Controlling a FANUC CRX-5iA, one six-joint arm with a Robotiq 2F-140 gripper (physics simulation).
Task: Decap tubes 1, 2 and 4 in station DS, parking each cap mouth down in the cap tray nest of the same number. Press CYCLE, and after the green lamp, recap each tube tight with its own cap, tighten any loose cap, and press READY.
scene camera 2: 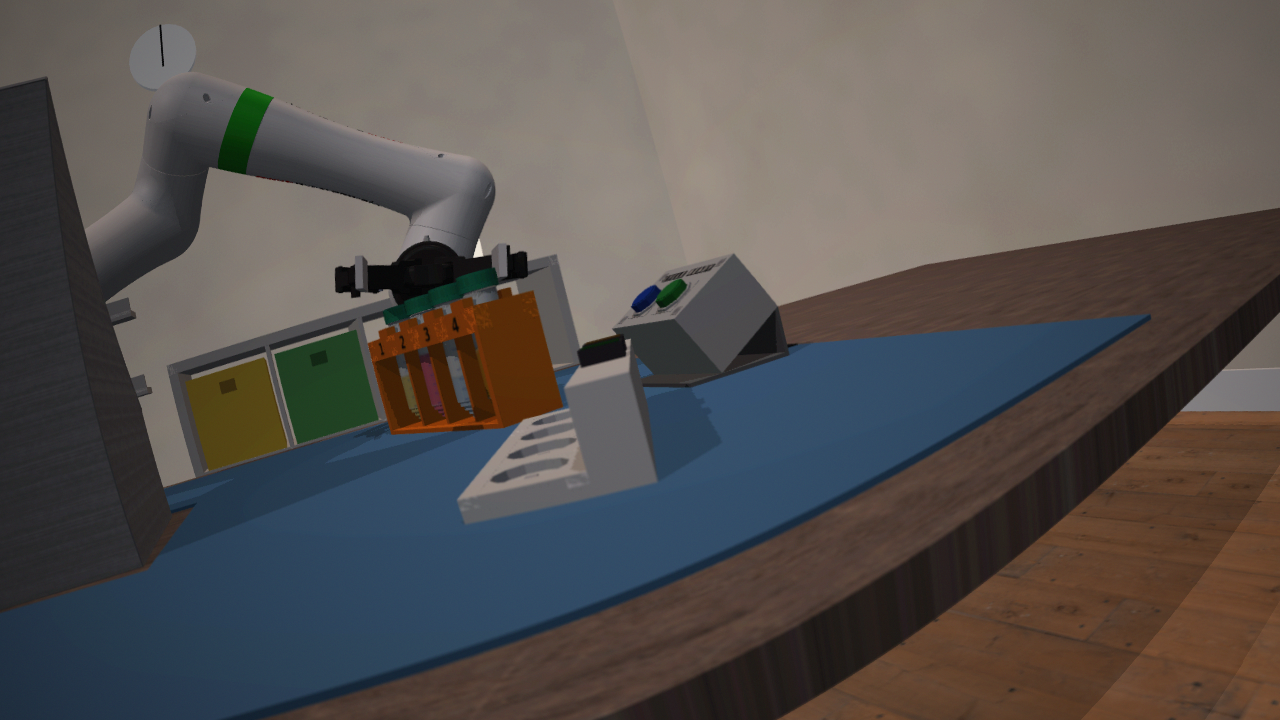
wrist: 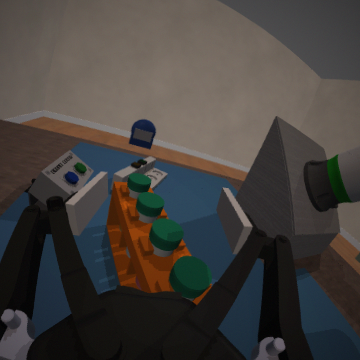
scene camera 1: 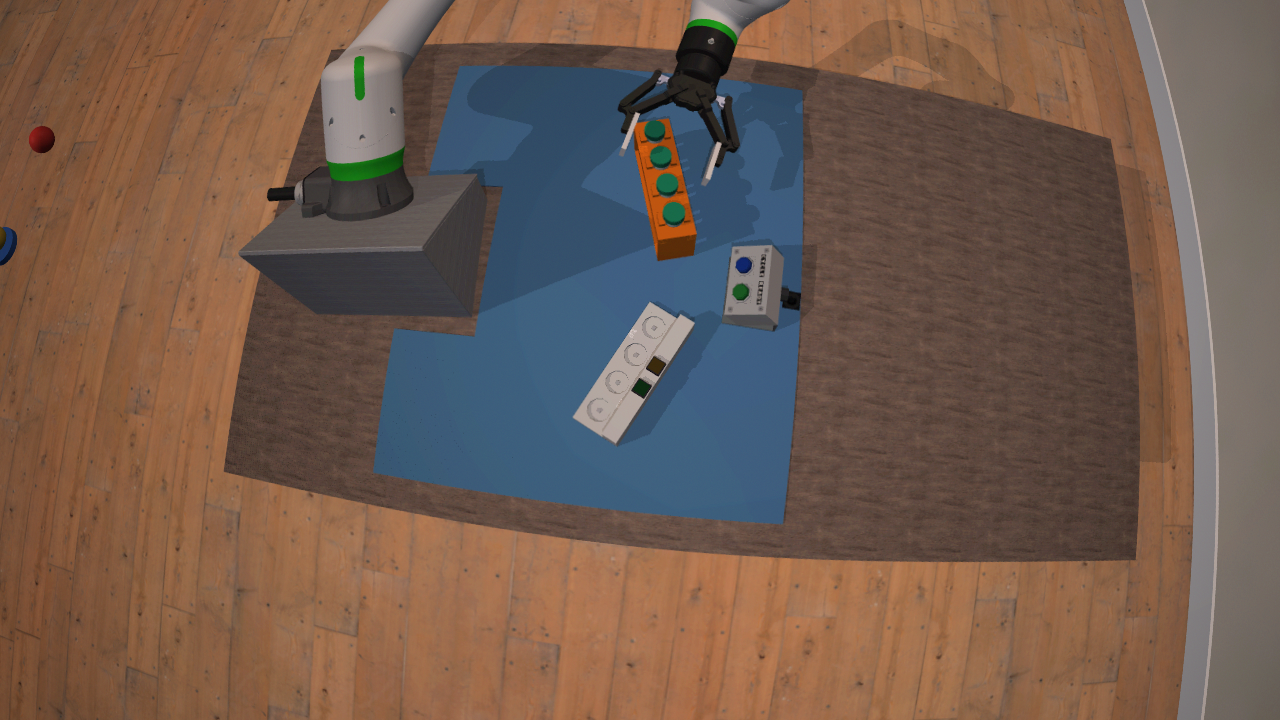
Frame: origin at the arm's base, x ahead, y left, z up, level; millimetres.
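Seen in the pictures: gripper, fingertip midpoint: (scene camera 2: 429, 265) (wrist: 163, 191) (scene camera 1: 663, 166); arm's base at its link origin: (wrist: 315, 185) (scene camera 1: 369, 203).
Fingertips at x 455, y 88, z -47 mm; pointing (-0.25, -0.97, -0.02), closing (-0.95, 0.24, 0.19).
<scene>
Offsets run from my fingertips to a thing's middle. Level surfaces: height alone.
The orange rack {dx +0, dy +9, dz -92 mm} (scene camera 1: 676, 246) (scene camera 2: 522, 358) (wrist: 115, 215) holds tubes upright in a row, numbered 1 to 4 in scene camera 2. Green caps sit on all of them, from cap 1 {dx -18, dy +84, dz -30 mm} (scene camera 1: 654, 130) (wrist: 190, 276) to cap 4 {dx +18, dy -67, dz -30 mm} (scene camera 1: 674, 213) (wrist: 139, 182). My gripper (scene camera 1: 665, 167) (scene camera 2: 431, 267) (wrist: 163, 191) is open and empty, its fingers on either side of the cap row, above the rack. The white cap tray {dx -32, dy -295, dz -117 mm} (scene camera 1: 608, 423) (scene camera 2: 611, 429) has empty round nests and two dark lamps, amber {dx +3, dy -291, dz -91 mm} (scene camera 1: 656, 365) and green {dx -17, dy -326, dz -91 mm} (scene camera 1: 640, 387). Its nest numbers are unreadable.
A grey button box {dx +152, dy -152, dz -102 mm} (scene camera 1: 751, 308) (scene camera 2: 716, 313) (wrist: 47, 184) with blue {dx +132, dy -127, dz -80 mm} (scene camera 1: 743, 265) and green {dx +128, dy -172, dz -80 mm} (scene camera 1: 740, 291) buttons stands right of the rack and tray in scene camera 1. The arm's grey pedestal (scene camera 1: 393, 277) (wrist: 270, 195) stands to the left. A blue mat {dz -144 mm} (scene camera 1: 537, 474) lies underneath.
</scene>
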